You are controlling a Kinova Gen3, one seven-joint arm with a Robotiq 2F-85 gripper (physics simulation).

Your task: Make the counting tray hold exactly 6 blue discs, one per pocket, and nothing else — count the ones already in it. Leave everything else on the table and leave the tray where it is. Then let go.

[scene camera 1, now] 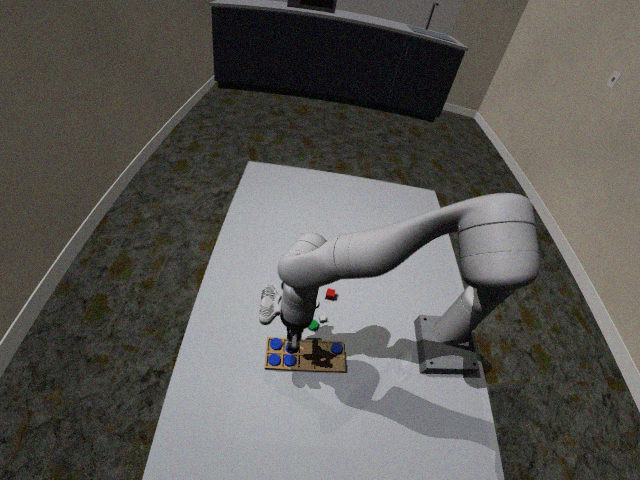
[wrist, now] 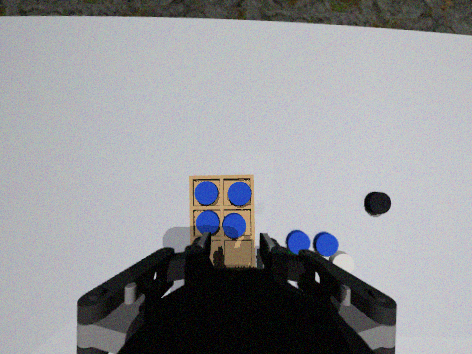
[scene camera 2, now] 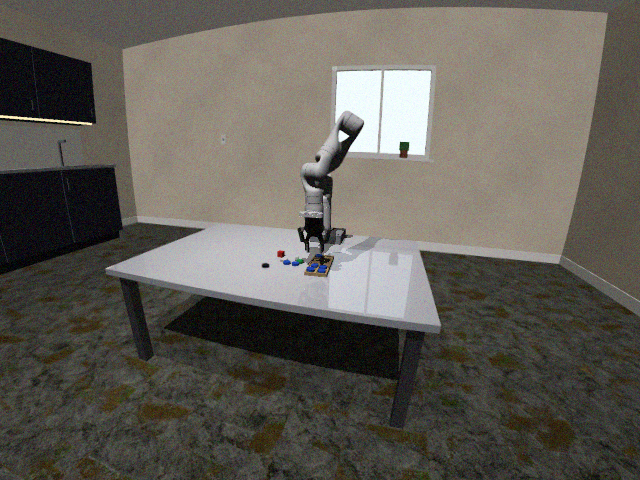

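Note:
The tan tray has two end rows with two blue discs each. One of these, the inner disc nearest the gripper, sits off-centre, close to its pocket's walls; I cannot tell if it is quite flat. Another blue disc is in a pocket at the opposite end. My gripper is part open and empty, above the tray beside that off-centre disc. Two loose blue discs lie on the table beside the tray. The gripper hides the tray's other end in the wrist view.
A green disc and a small white cube lie near the tray. A white disc is by the loose blue discs. A red cube and a black disc lie farther off.

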